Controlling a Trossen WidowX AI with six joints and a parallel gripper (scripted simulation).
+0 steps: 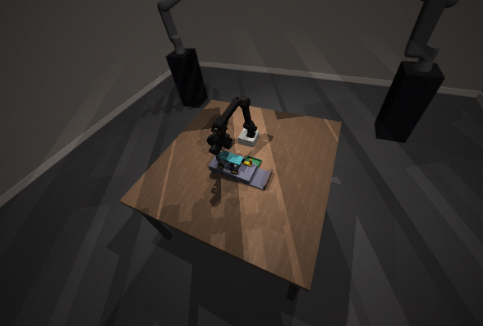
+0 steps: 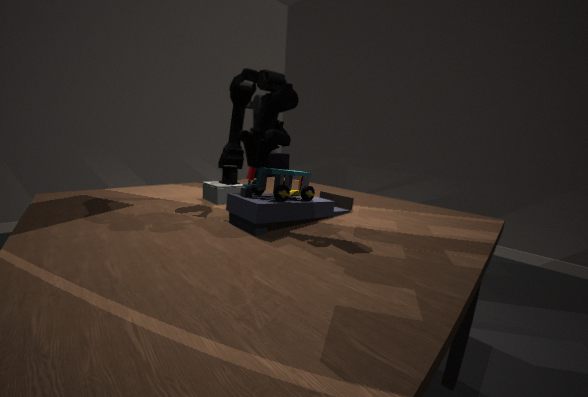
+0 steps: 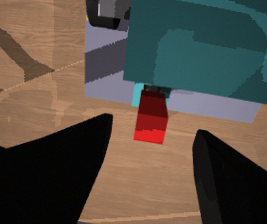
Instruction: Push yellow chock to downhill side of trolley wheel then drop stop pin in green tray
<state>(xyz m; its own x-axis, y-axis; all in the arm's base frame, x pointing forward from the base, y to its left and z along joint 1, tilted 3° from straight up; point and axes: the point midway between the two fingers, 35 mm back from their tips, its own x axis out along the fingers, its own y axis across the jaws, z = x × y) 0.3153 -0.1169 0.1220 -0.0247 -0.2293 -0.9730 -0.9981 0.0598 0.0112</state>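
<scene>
Right now my gripper tip is 1 cm to the left of the red-headed stop pin and 4 cm above it. Round my gripper tip: teal trolley (2 cm ahead, 9 cm to the left, 6 cm below); then yellow chock (2 cm behind, 20 cm to the left, 8 cm below); then grey ramp (2 cm ahead, 10 cm to the left, 12 cm below).
</scene>
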